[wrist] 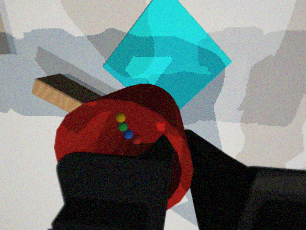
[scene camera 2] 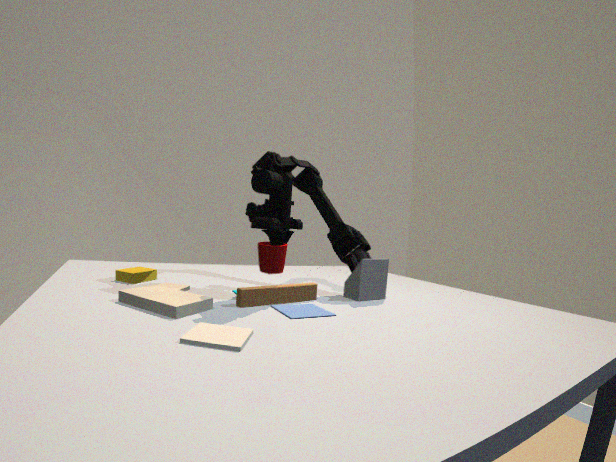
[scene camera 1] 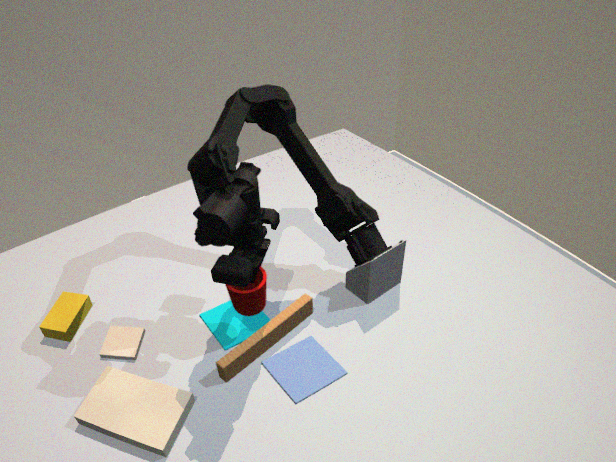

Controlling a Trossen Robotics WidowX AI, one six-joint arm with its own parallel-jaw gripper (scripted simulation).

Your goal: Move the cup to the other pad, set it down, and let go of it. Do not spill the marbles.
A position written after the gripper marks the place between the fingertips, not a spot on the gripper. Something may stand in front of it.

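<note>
Gripper [scene camera 1: 252,280] [scene camera 2: 276,257] [wrist: 178,134], visible. Red cup [scene camera 1: 249,300] [scene camera 2: 271,259] [wrist: 150,111]. Beige slab [scene camera 1: 143,413] [scene camera 2: 174,303]. Beige tile [scene camera 1: 124,343], out of frame in the wrist view. Yellow block [scene camera 1: 62,322], also out of frame in the wrist view. Cyan pad [scene camera 1: 230,328]. Pale blue pad [scene camera 1: 304,368]. Wooden bar [scene camera 1: 236,360].
</note>
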